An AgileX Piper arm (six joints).
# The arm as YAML. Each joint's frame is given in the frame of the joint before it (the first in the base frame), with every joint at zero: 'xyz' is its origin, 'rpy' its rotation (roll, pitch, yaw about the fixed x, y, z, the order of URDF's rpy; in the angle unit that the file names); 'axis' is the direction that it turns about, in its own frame. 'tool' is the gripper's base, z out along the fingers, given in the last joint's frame.
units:
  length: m
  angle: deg
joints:
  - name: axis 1
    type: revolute
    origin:
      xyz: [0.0, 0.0, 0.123]
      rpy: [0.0, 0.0, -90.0]
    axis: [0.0, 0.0, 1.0]
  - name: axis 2
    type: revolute
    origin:
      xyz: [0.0, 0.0, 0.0]
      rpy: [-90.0, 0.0, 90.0]
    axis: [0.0, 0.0, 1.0]
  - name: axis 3
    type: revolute
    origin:
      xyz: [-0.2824, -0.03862, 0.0]
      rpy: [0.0, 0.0, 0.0]
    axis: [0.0, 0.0, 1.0]
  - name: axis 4
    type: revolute
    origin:
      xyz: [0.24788, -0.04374, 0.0]
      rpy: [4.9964, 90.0, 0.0]
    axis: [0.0, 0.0, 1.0]
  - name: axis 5
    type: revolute
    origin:
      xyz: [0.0, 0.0, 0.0]
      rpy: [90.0, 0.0, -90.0]
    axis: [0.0, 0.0, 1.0]
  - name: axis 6
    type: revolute
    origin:
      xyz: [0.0, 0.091, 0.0]
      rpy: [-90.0, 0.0, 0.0]
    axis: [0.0, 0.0, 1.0]
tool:
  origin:
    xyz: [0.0, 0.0, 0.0]
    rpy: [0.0, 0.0, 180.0]
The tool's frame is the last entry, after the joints.
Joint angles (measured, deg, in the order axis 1, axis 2, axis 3, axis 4, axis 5, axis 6), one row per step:
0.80 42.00 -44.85 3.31 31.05 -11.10
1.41 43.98 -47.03 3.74 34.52 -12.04
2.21 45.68 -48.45 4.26 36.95 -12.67
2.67 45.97 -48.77 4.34 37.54 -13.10
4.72 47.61 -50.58 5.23 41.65 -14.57
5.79 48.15 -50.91 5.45 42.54 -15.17
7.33 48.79 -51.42 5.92 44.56 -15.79
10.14 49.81 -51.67 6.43 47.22 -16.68
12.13 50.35 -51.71 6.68 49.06 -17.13
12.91 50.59 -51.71 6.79 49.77 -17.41
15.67 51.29 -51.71 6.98 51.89 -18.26
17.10 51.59 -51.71 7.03 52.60 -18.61
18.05 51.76 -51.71 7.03 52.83 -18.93
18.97 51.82 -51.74 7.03 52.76 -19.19
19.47 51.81 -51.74 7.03 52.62 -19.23
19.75 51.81 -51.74 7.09 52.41 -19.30
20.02 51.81 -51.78 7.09 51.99 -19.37
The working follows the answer.
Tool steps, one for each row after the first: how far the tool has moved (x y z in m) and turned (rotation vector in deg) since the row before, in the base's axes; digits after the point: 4 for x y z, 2 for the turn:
0.0052 0.0023 0.0024 -0.52 3.22 1.27
0.0048 0.0030 0.0002 -0.15 2.68 1.33
0.0006 0.0014 0.0002 -0.32 0.53 0.73
0.0026 0.0071 0.0002 -0.66 3.81 3.28
0.0010 0.0034 -0.0008 -0.38 1.03 1.52
0.0000 0.0051 -0.0015 -0.30 2.08 2.16
-0.0001 0.0089 -0.0047 -0.73 3.27 3.71
-0.0012 0.0061 -0.0035 -0.55 2.23 2.52
-0.0005 0.0024 -0.0015 -0.30 0.88 1.06
-0.0021 0.0081 -0.0043 -1.10 2.53 3.63
-0.0011 0.0041 -0.0016 -0.46 0.88 1.77
-0.0006 0.0027 -0.0007 -0.32 0.28 1.21
-0.0007 0.0026 0.0001 -0.14 -0.12 1.10
-0.0004 0.0014 0.0002 0.03 -0.15 0.51
-0.0001 0.0009 0.0002 0.09 -0.20 0.31
0.0002 0.0008 0.0007 0.12 -0.45 0.27

Tool pose at each row, in the base's axes (x y z in m, rotation vector in deg; rounded; the steps above come from the unrounded poses):
0.1450 0.0047 0.3609 -10.05 112.73 -3.18
0.1501 0.0071 0.3633 -11.85 115.81 -2.60
0.1550 0.0100 0.3635 -13.46 118.32 -1.65
0.1556 0.0115 0.3637 -14.44 118.76 -1.48
0.1581 0.0186 0.3639 -18.51 122.10 0.31
0.1591 0.0220 0.3631 -20.42 122.89 0.95
0.1592 0.0271 0.3616 -23.06 124.57 2.24
0.1590 0.0360 0.3569 -27.75 127.09 4.21
0.1578 0.0421 0.3534 -31.01 128.73 5.52
0.1574 0.0445 0.3520 -32.44 129.36 5.98
0.1553 0.0526 0.3476 -37.33 130.99 7.35
0.1542 0.0567 0.3460 -39.68 131.38 7.98
0.1536 0.0594 0.3453 -41.27 131.33 8.30
0.1529 0.0619 0.3453 -42.60 130.89 8.60
0.1525 0.0633 0.3455 -43.17 130.56 8.81
0.1524 0.0642 0.3457 -43.46 130.24 8.97
0.1526 0.0650 0.3464 -43.67 129.70 9.04

